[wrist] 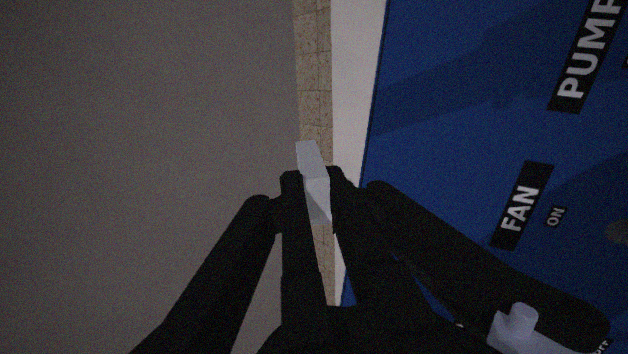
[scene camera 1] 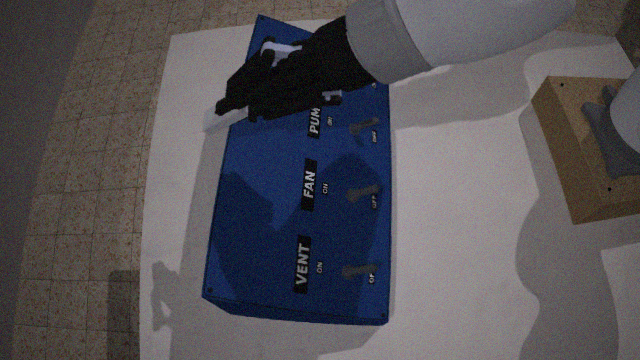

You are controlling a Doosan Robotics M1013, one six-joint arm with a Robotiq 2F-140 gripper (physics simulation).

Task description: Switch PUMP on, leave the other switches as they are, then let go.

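Places are measured from the arm's base along level axes (x ahead, y left, z up), in millimetres.
Pixels of known places: gripper, fingertip midpoint: [wrist: 306,158] [scene camera 1: 207,123]; arm's base at its link origin: [scene camera 1: 624,140].
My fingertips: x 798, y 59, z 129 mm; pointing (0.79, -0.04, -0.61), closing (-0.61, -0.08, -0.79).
Ahead of a thing's pixels: the offset from my fingertips to its top centre. Level surfaces: height alone.
The blue switch panel [scene camera 1: 295,220] [wrist: 450,125] lies on the white table. The PUMP switch @[dy -75, dx -224, dz -107 mm] [scene camera 1: 364,126] has its lever toward OFF; its label @[dy -83, dx -142, dz -109 mm] [scene camera 1: 314,123] [wrist: 585,60] is partly covered by the gripper in the scene view. The FAN switch @[dy +44, dx -213, dz -107 mm] [scene camera 1: 363,192] and VENT switch @[dy +164, dx -202, dz -107 mm] [scene camera 1: 359,271] also point toward OFF. The gripper hides the DRIVE switch in the scene view. My gripper [scene camera 1: 225,118] [wrist: 306,158] is shut and empty, its pale fingertips together. It hangs above the panel's left edge, on the label side, away from the PUMP lever.
The white table @[dz -237 mm] [scene camera 1: 450,175] [wrist: 352,75] carries the panel. A wooden block [scene camera 1: 555,145] under the robot's base stands at the right. The arm [scene camera 1: 465,30] reaches in over the panel's far end. Tiled floor [scene camera 1: 90,200] [wrist: 315,70] lies beyond the table's left edge.
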